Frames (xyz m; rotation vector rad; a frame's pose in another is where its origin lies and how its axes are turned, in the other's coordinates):
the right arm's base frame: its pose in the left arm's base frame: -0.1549 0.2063 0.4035 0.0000 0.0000 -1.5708
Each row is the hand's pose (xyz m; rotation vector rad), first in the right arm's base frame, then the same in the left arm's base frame.
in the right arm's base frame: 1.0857 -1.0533 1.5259 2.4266 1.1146 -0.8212
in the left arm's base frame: -1.2082 -0.8794 1.9294 -2.6367 0.9769 0.9769
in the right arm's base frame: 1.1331 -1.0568 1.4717 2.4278 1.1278 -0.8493
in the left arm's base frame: -1.2117 -0.9268 1.8752 -2.6194 0.9577 0.9735
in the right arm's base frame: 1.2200 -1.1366 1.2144 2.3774 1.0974 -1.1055
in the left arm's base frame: -1.2915 -1.0137 1.6179 -2.4334 0.8964 1.0743
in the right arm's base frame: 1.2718 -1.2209 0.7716 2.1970 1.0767 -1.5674
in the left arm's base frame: -1.3758 -1.0655 1.1751 -2.1047 0.7203 1.2291
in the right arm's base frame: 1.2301 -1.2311 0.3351 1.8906 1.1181 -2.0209
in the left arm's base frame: -1.3860 -1.0238 0.7386 -1.7796 0.4569 1.3341
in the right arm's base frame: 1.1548 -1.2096 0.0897 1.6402 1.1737 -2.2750
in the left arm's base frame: -1.3645 -0.9485 0.4932 -1.5858 0.2629 1.3689
